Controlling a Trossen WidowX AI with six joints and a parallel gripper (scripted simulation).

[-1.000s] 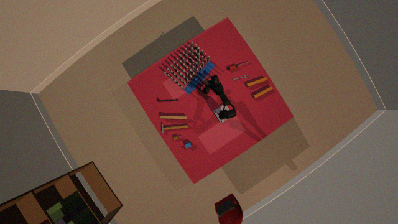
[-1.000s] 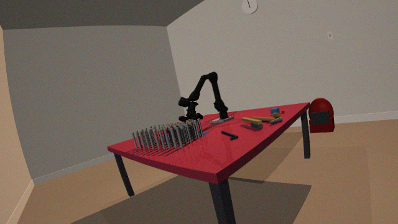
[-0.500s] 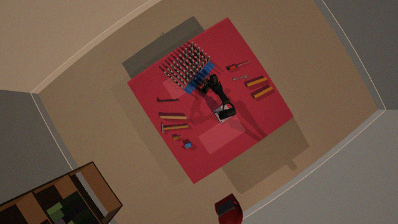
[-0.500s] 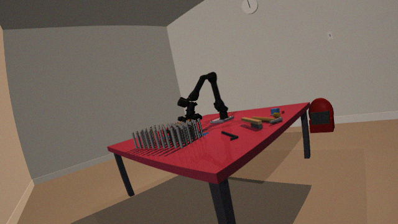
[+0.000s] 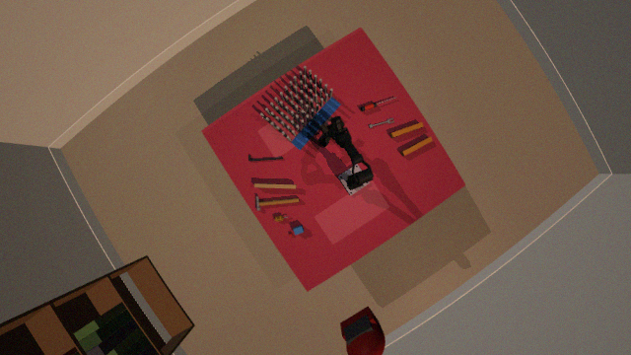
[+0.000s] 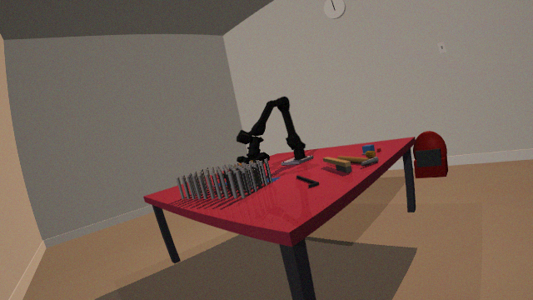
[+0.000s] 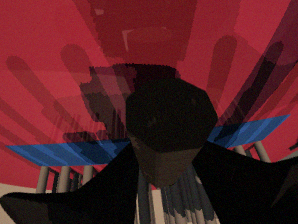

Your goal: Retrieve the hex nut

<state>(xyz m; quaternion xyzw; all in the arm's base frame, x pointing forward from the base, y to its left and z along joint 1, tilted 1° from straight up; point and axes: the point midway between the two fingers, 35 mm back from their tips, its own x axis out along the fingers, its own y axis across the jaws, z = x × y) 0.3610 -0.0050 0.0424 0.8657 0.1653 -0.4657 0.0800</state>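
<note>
The blue taped strip is 7 cm ahead of my gripper tip, 3 cm to the left of it and 3 cm below it. Round my gripper tip: yellow item: 37 cm behind, 51 cm to the left, 1 cm below; wrench: 12 cm behind, 35 cm to the right, 3 cm below; blue cube: 49 cm behind, 44 cm to the left, 1 cm below.
</note>
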